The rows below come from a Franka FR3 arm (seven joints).
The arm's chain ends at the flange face. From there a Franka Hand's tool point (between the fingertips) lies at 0.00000 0.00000 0.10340 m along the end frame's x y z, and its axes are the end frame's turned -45 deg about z.
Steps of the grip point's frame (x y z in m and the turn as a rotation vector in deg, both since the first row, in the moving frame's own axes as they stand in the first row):
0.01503, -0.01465, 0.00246, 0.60, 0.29, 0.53
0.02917, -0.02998, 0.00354, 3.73, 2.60, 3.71
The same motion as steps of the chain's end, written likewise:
0.00066, -0.01985, 0.00247, 0.63, -0.22, 0.53
0.00061, -0.03372, 0.00387, 4.48, -0.80, 3.71

